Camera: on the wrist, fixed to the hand. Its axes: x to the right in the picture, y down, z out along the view.
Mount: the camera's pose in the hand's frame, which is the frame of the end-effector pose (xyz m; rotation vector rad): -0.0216 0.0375 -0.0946 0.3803 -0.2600 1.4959
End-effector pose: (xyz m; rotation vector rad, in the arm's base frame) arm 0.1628 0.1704 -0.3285 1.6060 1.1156 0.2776
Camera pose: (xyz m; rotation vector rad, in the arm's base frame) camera 0.1064 0.2160 -0.2539 2.4691 -0.4559 0.8005
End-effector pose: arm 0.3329 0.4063 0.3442 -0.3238 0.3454 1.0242
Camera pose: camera 0.2779 0.3682 0.2646 0.5345 0.5359 2.3777
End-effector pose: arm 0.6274 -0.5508 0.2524 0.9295 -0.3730 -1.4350
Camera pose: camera 0.7177 -0.5052 0.2282 0.4628 -1.2352 -0.0733
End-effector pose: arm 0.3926 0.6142 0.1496 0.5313 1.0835 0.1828
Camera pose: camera 0.3038 0.6684 0.1514 1.5930 0.2647 1.1808
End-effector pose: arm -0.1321 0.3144 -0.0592 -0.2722 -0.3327 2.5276
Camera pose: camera -0.1088 0.2887 -0.1573 -0.0087 -0.2715 -2.2317
